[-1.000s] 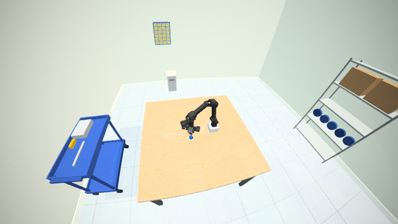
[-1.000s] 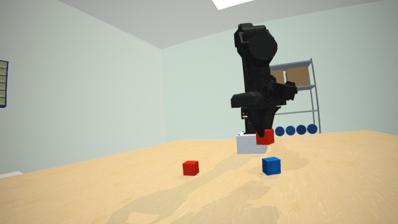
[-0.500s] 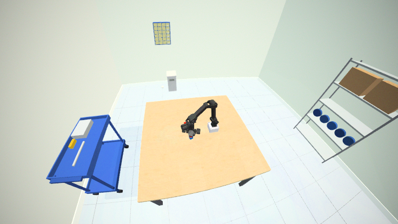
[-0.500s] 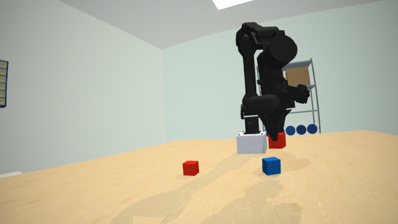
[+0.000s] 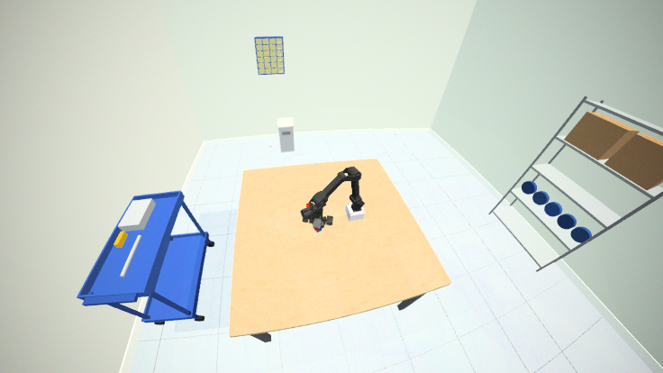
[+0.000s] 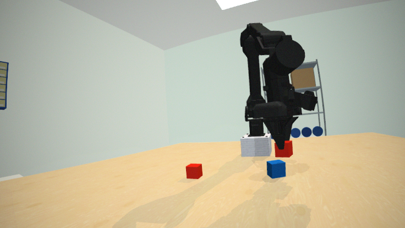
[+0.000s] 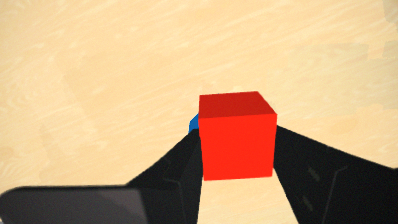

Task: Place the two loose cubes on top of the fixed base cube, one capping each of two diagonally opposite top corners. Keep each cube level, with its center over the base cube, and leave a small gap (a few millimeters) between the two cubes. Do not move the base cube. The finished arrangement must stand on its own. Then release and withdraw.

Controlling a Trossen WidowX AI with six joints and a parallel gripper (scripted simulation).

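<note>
My gripper tip is 1 cm past the blue base cube, 2 cm to the left of it and 5 cm above it.
</note>
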